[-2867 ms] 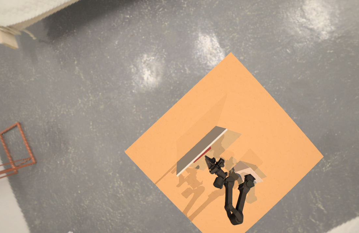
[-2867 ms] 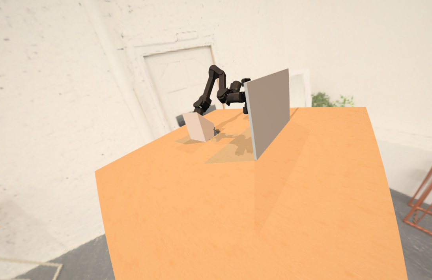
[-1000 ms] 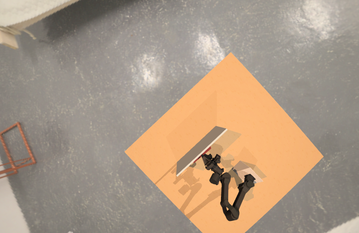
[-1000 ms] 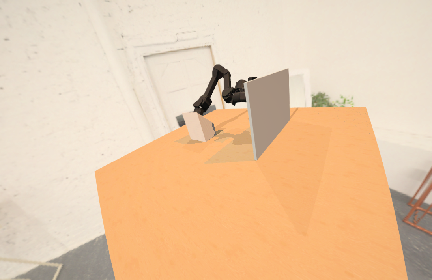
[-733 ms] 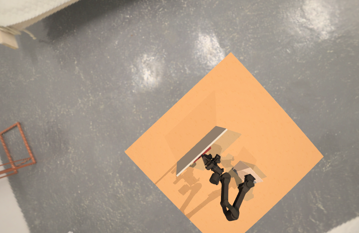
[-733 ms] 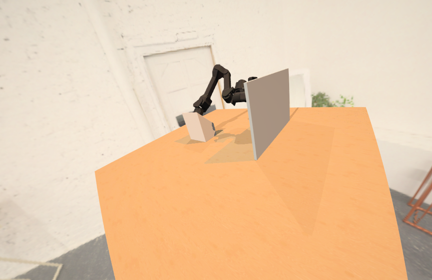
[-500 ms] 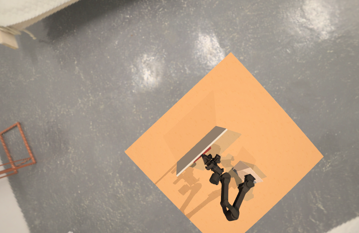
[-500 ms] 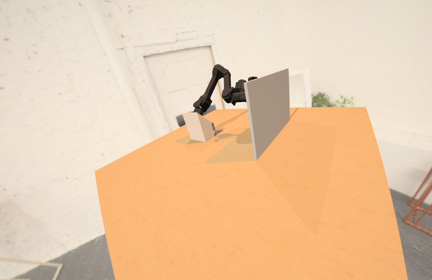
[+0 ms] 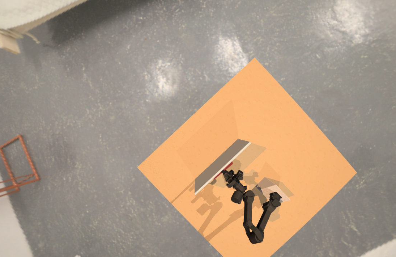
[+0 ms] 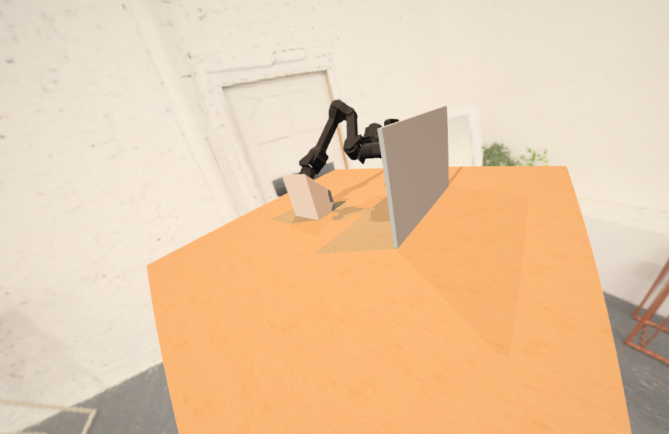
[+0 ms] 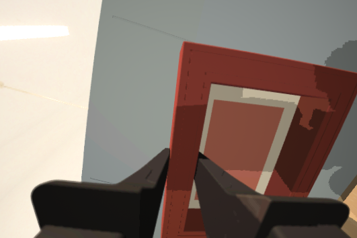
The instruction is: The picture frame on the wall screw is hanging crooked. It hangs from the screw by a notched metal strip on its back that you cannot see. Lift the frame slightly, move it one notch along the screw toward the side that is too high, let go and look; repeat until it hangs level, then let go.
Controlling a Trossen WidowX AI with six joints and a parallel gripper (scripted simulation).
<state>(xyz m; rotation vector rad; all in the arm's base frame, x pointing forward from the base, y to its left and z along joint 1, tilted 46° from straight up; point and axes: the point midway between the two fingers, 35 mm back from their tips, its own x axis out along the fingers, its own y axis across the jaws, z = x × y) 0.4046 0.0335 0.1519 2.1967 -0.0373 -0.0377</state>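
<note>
My gripper tip is 5 cm above the dark red picture frame, 1 cm to the left of it and 1 cm short of it. The rest, counted from my gripper tip: grey wall panel (6 cm below, 2 cm ahead, 1 cm to the right).
</note>
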